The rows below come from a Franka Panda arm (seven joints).
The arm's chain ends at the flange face. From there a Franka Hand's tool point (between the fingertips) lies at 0.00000 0.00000 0.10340 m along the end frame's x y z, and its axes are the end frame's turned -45 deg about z.
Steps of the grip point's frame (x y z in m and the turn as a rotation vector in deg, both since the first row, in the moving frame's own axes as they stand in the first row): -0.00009, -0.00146, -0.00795, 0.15, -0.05, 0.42; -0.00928, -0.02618, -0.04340, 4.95, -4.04, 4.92; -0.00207, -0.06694, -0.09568, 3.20, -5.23, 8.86; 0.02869, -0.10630, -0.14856, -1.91, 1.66, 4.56; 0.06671, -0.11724, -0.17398, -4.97, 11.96, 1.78; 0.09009, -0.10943, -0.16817, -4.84, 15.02, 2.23; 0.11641, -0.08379, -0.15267, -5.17, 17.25, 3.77
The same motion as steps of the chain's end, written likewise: -0.00084, -0.00084, -0.00795, 0.07, -0.14, 0.42; -0.01369, -0.01030, -0.04276, 0.64, -6.36, 4.92; -0.03790, -0.04762, -0.09509, -1.44, -5.96, 8.86; -0.05942, -0.09595, -0.14846, -0.18, 2.52, 4.56; -0.05729, -0.12156, -0.17135, 4.94, 11.97, 1.78; -0.03894, -0.12875, -0.16427, 7.20, 14.04, 2.23; -0.00556, -0.12734, -0.14761, 8.54, 15.85, 3.77
